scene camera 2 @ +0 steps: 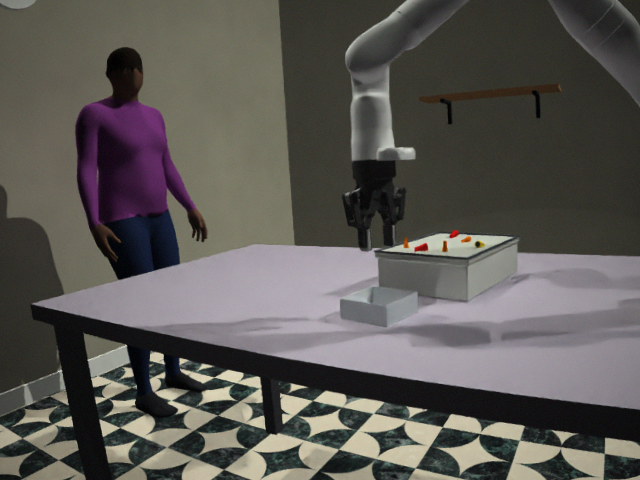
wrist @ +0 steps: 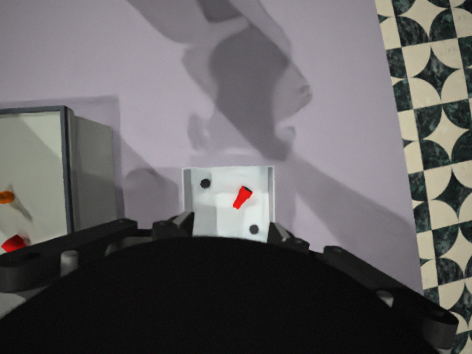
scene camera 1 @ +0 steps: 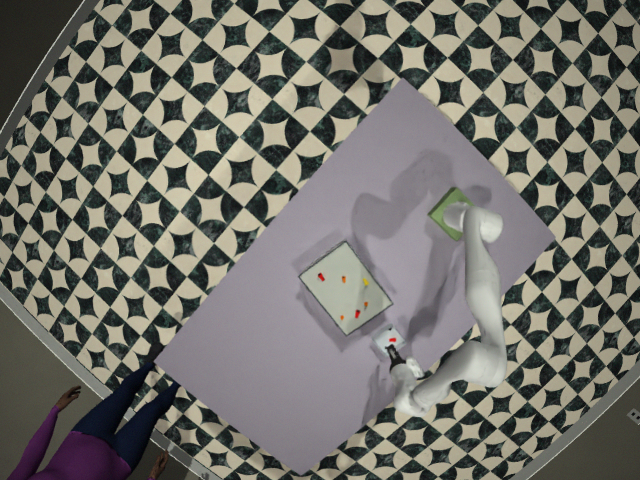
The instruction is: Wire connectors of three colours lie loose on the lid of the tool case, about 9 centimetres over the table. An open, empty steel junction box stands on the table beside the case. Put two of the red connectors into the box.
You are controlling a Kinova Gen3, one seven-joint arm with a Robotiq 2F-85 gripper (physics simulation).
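Frame: origin at the arm's base, x ahead, y left, z up, level; millimetres.
Seen in the pictures: gripper, fingertip midpoint: (scene camera 2: 378, 248) (wrist: 230, 230) (scene camera 1: 394, 352); arm's base at its link origin: (scene camera 1: 454, 215).
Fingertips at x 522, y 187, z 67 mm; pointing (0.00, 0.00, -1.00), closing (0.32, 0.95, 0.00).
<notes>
Pixels of each thing's top centre, then the offset from my fingertips to it.
- steel junction box at its top centre: (wrist: 229, 212) (scene camera 2: 378, 295) (scene camera 1: 389, 342) dz -87, dx +5, dy -5 mm
- orange connector at its top centre: (scene camera 1: 344, 280) dz -28, dx -71, dy -329 mm
- yellow connector at its top centre: (scene camera 2: 480, 240) (scene camera 1: 365, 282) dz -25, dx -119, dy -266 mm
A red connector (scene camera 1: 392, 339) (wrist: 242, 197) lies on the floor of the steel junction box (scene camera 2: 363, 313) (wrist: 187, 192). My gripper (scene camera 1: 391, 349) (scene camera 2: 376, 242) (wrist: 230, 230) is open and empty, above the box and well clear of its rim. Two more red connectors lie on the tool case's pale lid (scene camera 1: 330, 294) (scene camera 2: 429, 253): one red connector (scene camera 1: 321, 277) (scene camera 2: 453, 234) near the far end, another red connector (scene camera 1: 357, 314) (scene camera 2: 421, 247) (wrist: 14, 243) near the end facing the box. The inside of the box is hidden in the second scene view.
Several orange connectors, such as one orange connector (scene camera 1: 343, 279), and a yellow connector (scene camera 1: 366, 282) (scene camera 2: 479, 244) share the lid. The case stands close beside the box and is taller. The arm's green base plate (scene camera 1: 439, 212) is on the table. A person (scene camera 2: 135, 155) stands beyond the table.
</notes>
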